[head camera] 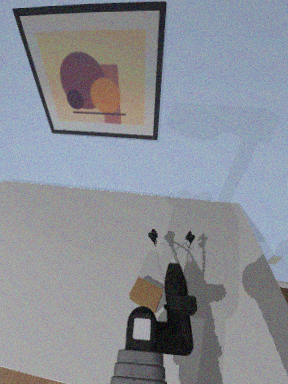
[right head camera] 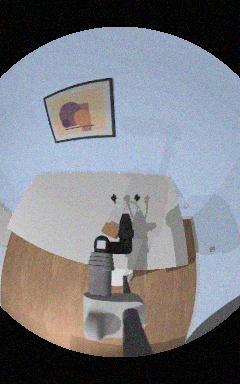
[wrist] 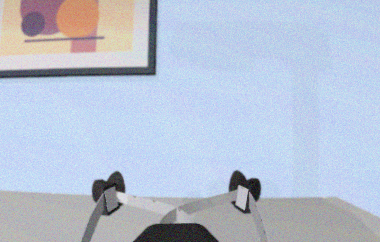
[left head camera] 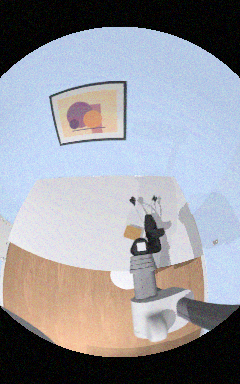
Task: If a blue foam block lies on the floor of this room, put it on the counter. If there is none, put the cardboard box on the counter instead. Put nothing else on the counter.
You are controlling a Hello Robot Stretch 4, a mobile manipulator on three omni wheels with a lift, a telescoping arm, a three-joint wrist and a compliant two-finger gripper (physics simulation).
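Note:
A small brown cardboard box (head camera: 146,293) (left head camera: 132,232) (right head camera: 110,230) sits on the pale table (head camera: 75,250) (left head camera: 75,220) (right head camera: 60,215) (wrist: 30,215), seen beside the left of the wrist in the head views. My gripper (head camera: 171,236) (left head camera: 143,200) (right head camera: 125,198) (wrist: 177,185) is open, its two fingertips well apart with nothing between them. It hangs above the table, and its tips reach past the box toward the wall. The box does not show in the wrist view. No blue foam block and no counter show in these views.
A framed picture (head camera: 100,75) (left head camera: 90,114) (right head camera: 81,111) (wrist: 75,30) hangs on the blue wall behind the table. Wooden floor (left head camera: 60,300) (right head camera: 45,295) lies in front of the table. My arm (left head camera: 145,282) (right head camera: 100,277) extends over the table's near edge. Shadows fall across the table's right side.

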